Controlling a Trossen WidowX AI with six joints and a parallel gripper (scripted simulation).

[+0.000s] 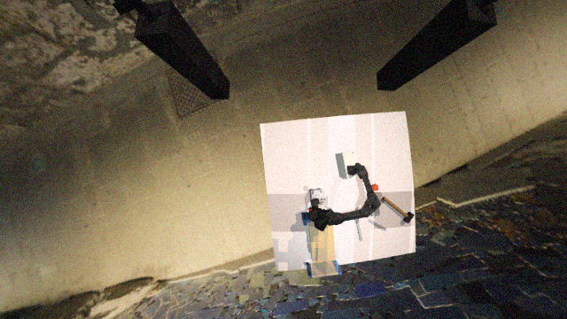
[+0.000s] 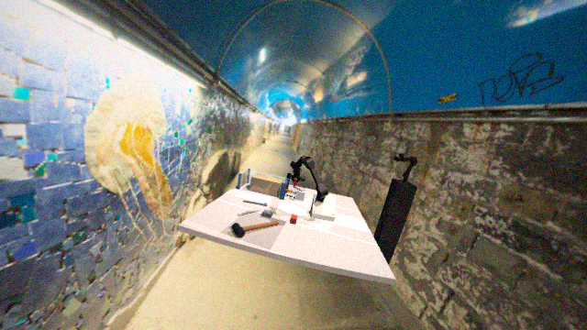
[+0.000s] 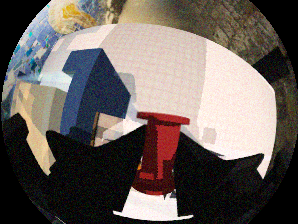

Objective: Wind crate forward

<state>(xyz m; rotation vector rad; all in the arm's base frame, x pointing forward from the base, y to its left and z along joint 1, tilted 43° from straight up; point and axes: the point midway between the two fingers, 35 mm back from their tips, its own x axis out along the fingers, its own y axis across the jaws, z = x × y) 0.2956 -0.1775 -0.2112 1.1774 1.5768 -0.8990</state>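
The winch handle lies 40 mm behind my gripper tip, 30 mm to the left of it and 30 mm below it. The rest, counted from my gripper tip: hand winch (110 mm behind, 100 mm below, 50 mm to the left); then blue steel frame (80 mm to the left, 70 mm ahead, 30 mm below); then dark red knob (20 mm to the left).
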